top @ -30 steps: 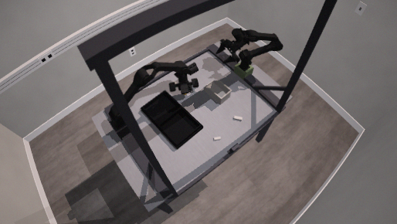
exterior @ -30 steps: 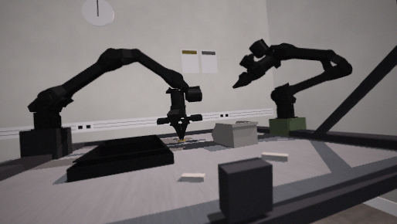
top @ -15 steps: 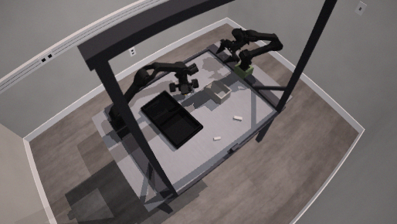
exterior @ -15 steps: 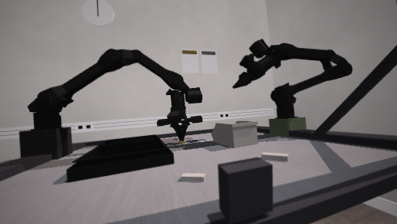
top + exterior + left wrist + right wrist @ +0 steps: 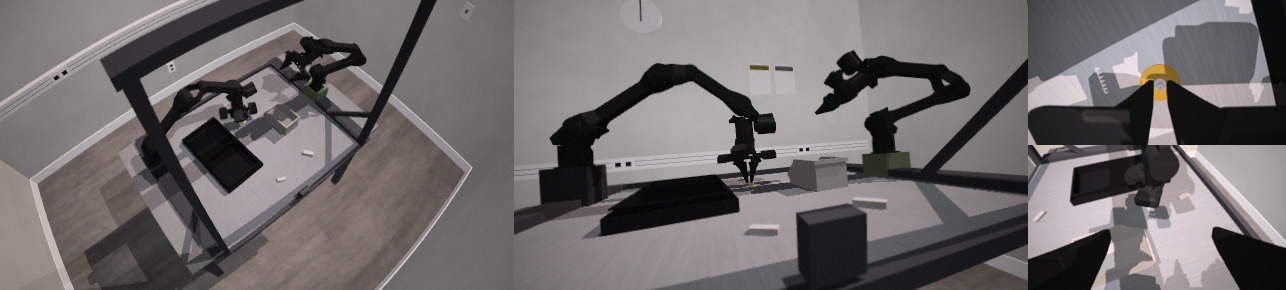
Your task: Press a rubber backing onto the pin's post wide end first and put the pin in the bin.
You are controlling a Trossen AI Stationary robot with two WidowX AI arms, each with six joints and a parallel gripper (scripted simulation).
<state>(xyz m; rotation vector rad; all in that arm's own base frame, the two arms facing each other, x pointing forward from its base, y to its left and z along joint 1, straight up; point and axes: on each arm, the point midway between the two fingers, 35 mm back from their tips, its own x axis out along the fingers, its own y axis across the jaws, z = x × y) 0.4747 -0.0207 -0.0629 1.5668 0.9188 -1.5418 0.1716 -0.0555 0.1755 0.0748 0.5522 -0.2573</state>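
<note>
The pin is 40 mm below my left hand. The rest, counted from my left hand: light grey bin: 180 mm to the right, 110 mm behind; rubber backing: 40 mm below; black tray: 170 mm to the left, 130 mm behind, 20 mm below.
My right gripper is now 28 cm to the right of the pin, 24 cm above it and 2 cm short of it. From my right hand the other things lie so: light grey bin (20 cm below, 10 cm to the left, 9 cm behind); then rubber backing (28 cm to the left, 24 cm below, 2 cm ahead); then black tray (45 cm to the left, 22 cm below, 11 cm behind).
</note>
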